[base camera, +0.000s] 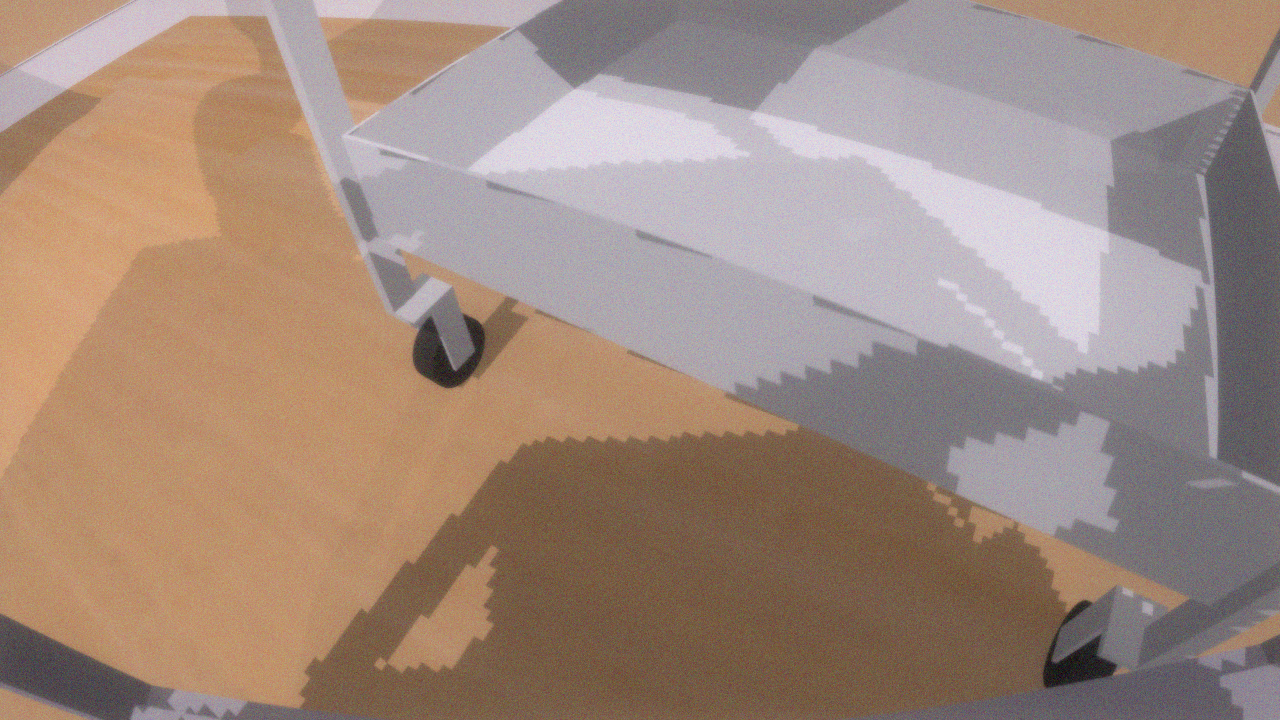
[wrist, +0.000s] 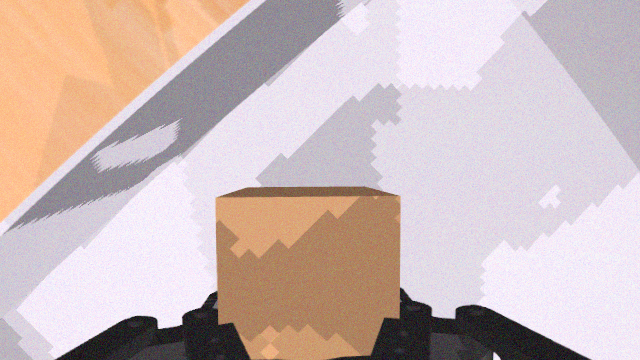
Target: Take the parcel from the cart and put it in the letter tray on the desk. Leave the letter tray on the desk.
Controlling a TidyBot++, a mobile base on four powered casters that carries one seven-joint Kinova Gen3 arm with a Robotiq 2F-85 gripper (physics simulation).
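Frame: origin at the arm's base, x right, y back, z down, level; centimetres.
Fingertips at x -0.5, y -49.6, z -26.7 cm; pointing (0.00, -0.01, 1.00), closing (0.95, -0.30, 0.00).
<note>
A point is followed by its place in that frame.
The parcel [wrist: 308, 260] @[x -1.4, y -52.6, z -32.6 cm] is a plain brown box at the lower middle of the wrist view, over the pale grey top of the cart [base camera: 581, 259] @[x -4.3, y -31.7, z 22.3 cm] [wrist: 450, 150] @[x 3.7, y -57.6, z -26.6 cm]. My gripper [wrist: 307, 299] @[x -0.5, y -49.7, z -26.7 cm] is shut on the parcel, with one black finger against its left side and the other against its right side. The frames do not show whether the parcel's underside touches the cart. The parcel and gripper do not show in the base camera view. The desk and the letter tray do not show in either view.
The cart's raised rim runs diagonally at the upper left of the wrist view, with wooden floor [wrist: 45, 115] @[x -59.6, y -50.5, z 39.7 cm] beyond it. In the base camera view, a corner post [base camera: 313, 107] @[x -17.3, y -39.0, z 17.4 cm] and two black caster wheels [base camera: 438, 353] @[x -15.7, y -39.0, z 35.7 cm] [base camera: 1069, 658] @[x 18.4, y -17.6, z 36.3 cm] stand below the cart's grey tray.
</note>
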